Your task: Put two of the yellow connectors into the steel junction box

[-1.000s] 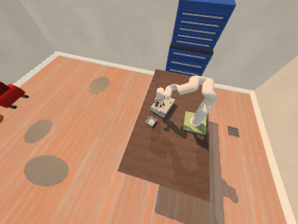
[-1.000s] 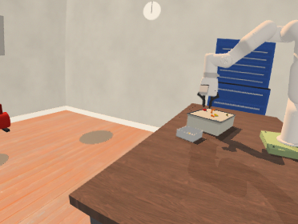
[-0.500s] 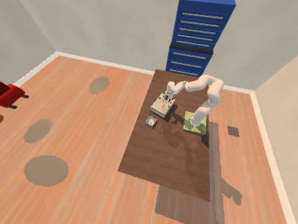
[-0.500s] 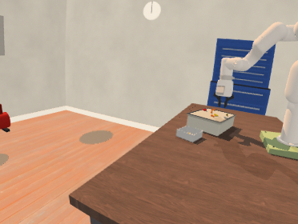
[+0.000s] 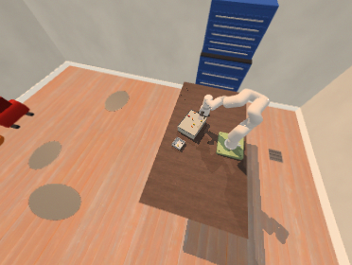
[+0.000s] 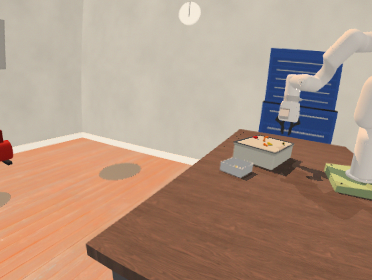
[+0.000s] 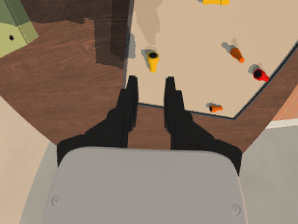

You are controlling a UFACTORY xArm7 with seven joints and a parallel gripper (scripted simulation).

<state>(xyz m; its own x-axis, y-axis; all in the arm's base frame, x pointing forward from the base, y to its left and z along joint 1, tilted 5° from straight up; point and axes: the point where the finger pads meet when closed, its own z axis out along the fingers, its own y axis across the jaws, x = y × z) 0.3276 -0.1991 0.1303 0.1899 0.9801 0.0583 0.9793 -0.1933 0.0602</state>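
Right now my hand is 30 cm to the right of the junction box, 20 cm short of it and 16 cm above it. Round my hand: tool case 10 cm below, 10 cm ahead, 3 cm to the left; then red connector 15 cm ahead, 7 cm below, 4 cm to the right.
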